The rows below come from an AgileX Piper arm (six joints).
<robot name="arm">
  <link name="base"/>
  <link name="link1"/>
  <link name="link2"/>
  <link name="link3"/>
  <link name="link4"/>
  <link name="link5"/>
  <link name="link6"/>
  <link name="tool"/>
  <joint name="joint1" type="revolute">
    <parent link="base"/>
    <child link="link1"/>
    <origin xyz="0 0 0.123"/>
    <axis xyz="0 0 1"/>
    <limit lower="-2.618" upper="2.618"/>
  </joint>
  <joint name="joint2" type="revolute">
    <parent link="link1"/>
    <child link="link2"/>
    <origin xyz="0 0 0"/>
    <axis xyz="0 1 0"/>
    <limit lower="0" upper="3.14"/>
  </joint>
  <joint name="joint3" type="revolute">
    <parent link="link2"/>
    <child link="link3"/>
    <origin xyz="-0.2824 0 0.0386"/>
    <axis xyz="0 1 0"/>
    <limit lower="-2.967" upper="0"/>
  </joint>
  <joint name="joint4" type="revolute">
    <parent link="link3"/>
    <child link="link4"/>
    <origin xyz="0.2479 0 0.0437"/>
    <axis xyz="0.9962 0 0.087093"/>
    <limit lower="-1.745" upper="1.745"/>
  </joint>
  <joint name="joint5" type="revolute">
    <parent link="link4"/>
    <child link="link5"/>
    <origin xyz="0 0 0"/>
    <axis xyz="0 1 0"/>
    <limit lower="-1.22" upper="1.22"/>
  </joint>
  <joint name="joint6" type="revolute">
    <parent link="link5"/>
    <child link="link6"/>
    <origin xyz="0.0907 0 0.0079"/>
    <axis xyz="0.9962 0 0.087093"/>
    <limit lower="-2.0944" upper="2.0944"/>
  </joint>
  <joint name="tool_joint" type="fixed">
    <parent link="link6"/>
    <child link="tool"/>
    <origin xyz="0 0 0" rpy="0 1.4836 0"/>
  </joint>
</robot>
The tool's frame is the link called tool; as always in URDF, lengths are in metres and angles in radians.
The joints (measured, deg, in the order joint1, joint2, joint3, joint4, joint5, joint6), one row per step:
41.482, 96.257, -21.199, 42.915, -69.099, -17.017
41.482, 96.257, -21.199, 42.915, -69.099, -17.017
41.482, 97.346, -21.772, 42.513, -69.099, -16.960
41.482, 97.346, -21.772, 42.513, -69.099, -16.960
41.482, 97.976, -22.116, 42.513, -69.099, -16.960
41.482, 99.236, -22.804, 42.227, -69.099, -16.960
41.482, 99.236, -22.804, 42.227, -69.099, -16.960
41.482, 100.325, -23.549, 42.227, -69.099, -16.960
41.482, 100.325, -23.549, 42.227, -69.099, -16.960
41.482, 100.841, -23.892, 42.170, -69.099, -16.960
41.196, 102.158, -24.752, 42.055, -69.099, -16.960
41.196, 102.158, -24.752, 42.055, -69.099, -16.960
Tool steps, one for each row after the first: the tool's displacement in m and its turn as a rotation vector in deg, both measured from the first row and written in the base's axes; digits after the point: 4 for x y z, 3 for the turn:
0.0000, 0.0000, 0.0000, 0.000, 0.000, 0.000
0.0023, 0.0026, -0.0028, -0.387, 0.299, 0.373
0.0023, 0.0026, -0.0028, -0.387, 0.299, 0.373
0.0037, 0.0038, -0.0045, -0.575, 0.514, 0.373
0.0064, 0.0066, -0.0079, -1.023, 0.881, 0.643
0.0064, 0.0066, -0.0079, -1.023, 0.881, 0.643
0.0092, 0.0091, -0.0105, -1.250, 1.140, 0.644
0.0092, 0.0091, -0.0105, -1.250, 1.140, 0.644
0.0104, 0.0103, -0.0119, -1.378, 1.258, 0.698
0.0143, 0.0121, -0.0153, -1.702, 1.582, 0.522
0.0143, 0.0121, -0.0153, -1.702, 1.582, 0.522

